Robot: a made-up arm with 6 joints. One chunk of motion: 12 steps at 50 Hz.
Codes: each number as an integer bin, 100 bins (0 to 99) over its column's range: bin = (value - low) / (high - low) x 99, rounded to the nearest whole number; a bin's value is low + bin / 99 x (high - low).
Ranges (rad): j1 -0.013..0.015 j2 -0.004..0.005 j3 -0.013..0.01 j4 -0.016..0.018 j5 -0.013..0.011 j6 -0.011..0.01
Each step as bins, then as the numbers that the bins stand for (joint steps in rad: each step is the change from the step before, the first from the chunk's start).
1 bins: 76 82 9 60 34 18
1 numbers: 0.00849 0.00345 -0.01091 0.00461 -0.00476 -0.00718
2 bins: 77 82 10 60 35 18
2 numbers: 0.00878 0.00345 -0.01068 0.00461 -0.00452 -0.00718
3 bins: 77 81 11 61 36 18
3 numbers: 0.00878 0.00336 -0.01044 0.00495 -0.00427 -0.00718
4 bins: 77 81 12 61 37 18
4 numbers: 0.00878 0.00336 -0.01021 0.00495 -0.00403 -0.00718
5 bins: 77 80 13 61 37 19
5 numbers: 0.00878 0.00327 -0.00998 0.00495 -0.00403 -0.00697
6 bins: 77 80 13 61 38 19
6 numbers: 0.00878 0.00327 -0.00998 0.00495 -0.00379 -0.00697
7 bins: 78 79 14 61 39 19
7 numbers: 0.00906 0.00318 -0.00975 0.00495 -0.00355 -0.00697
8 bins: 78 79 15 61 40 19
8 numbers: 0.00906 0.00318 -0.00952 0.00495 -0.00330 -0.00697
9 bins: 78 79 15 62 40 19
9 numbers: 0.00906 0.00318 -0.00952 0.00529 -0.00330 -0.00697
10 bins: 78 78 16 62 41 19
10 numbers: 0.00906 0.00309 -0.00928 0.00529 -0.00306 -0.00697
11 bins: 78 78 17 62 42 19
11 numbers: 0.00906 0.00309 -0.00905 0.00529 -0.00282 -0.00697
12 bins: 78 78 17 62 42 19
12 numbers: 0.00906 0.00309 -0.00905 0.00529 -0.00282 -0.00697
